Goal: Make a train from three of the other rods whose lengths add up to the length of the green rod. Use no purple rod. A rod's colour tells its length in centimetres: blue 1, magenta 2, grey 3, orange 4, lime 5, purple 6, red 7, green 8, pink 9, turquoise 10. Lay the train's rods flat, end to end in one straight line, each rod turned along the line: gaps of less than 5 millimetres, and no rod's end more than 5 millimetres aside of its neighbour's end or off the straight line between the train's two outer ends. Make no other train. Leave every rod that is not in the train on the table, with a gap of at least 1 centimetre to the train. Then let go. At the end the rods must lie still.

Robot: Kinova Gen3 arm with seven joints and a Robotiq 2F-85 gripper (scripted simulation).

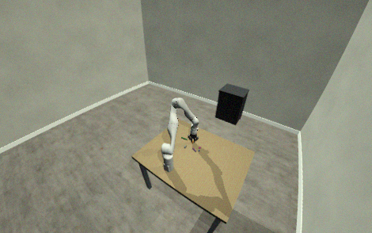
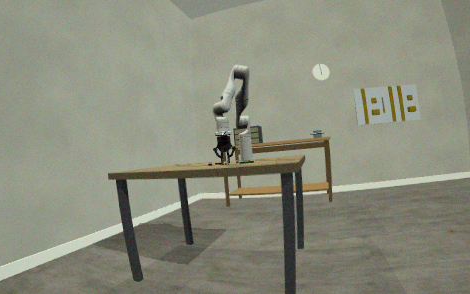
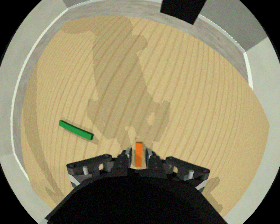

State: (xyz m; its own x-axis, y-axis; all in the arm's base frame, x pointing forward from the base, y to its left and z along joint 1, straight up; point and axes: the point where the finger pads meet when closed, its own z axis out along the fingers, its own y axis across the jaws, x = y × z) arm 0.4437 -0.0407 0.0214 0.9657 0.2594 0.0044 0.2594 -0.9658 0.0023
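Now: the orange rod 1 cm below my hand. Round my hand: green rod 12 cm to the left, 1 cm below; then grey rod 10 cm behind, 4 cm to the left, 1 cm below; then magenta rod 11 cm to the right, 5 cm behind, 1 cm below.
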